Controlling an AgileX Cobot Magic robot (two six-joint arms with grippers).
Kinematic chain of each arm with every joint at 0, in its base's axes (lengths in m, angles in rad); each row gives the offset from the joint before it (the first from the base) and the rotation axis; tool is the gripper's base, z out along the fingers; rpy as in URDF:
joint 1: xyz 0 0 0.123 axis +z
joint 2: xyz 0 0 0 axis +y
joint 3: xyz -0.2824 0 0.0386 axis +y
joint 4: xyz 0.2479 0 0.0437 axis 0.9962 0 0.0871
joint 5: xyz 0 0 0 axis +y
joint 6: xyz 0.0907 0 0.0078 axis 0.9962 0 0.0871
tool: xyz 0 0 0 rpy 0 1.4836 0
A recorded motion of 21 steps. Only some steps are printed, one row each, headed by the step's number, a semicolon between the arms.
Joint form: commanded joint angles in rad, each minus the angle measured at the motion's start. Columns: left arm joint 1, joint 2, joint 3, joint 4, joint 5, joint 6; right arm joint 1, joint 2, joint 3, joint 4, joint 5, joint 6.
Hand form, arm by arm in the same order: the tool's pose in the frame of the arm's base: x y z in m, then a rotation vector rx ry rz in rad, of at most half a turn. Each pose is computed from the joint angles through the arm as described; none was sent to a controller.
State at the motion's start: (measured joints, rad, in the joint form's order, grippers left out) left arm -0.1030 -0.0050 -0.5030 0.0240 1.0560 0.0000; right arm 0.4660 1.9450 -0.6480 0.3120 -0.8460 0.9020
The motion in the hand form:
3: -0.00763 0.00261 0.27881 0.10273 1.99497 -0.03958; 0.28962 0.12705 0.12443 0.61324 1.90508 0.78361
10: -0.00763 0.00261 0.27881 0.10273 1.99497 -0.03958; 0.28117 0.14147 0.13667 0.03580 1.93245 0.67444
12: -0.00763 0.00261 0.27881 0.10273 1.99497 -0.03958; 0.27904 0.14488 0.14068 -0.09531 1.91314 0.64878
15: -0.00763 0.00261 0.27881 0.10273 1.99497 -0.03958; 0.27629 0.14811 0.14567 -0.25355 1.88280 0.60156
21: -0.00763 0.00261 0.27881 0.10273 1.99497 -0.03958; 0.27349 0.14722 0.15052 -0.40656 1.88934 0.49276
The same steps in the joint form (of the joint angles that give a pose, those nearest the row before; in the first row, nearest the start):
3: -0.0010 -0.0200 0.0030 -0.0010 -0.0170 0.0000; -0.0040 -0.0740 0.0640 -0.0870 -0.0130 -0.0840
10: -0.0010 -0.0200 0.0030 -0.0010 -0.0170 0.0000; -0.0040 -0.1160 0.0740 -0.3310 -0.0170 -0.3800
12: -0.0010 -0.0200 0.0030 -0.0010 -0.0170 0.0000; -0.0040 -0.1290 0.0740 -0.3890 -0.0170 -0.4460
15: -0.0010 -0.0200 0.0030 -0.0010 -0.0170 0.0000; -0.0040 -0.1480 0.0740 -0.4500 -0.0080 -0.5390
21: -0.0010 -0.0200 0.0030 -0.0010 -0.0170 0.0000; -0.0040 -0.1860 0.0720 -0.4690 0.0770 -0.6730

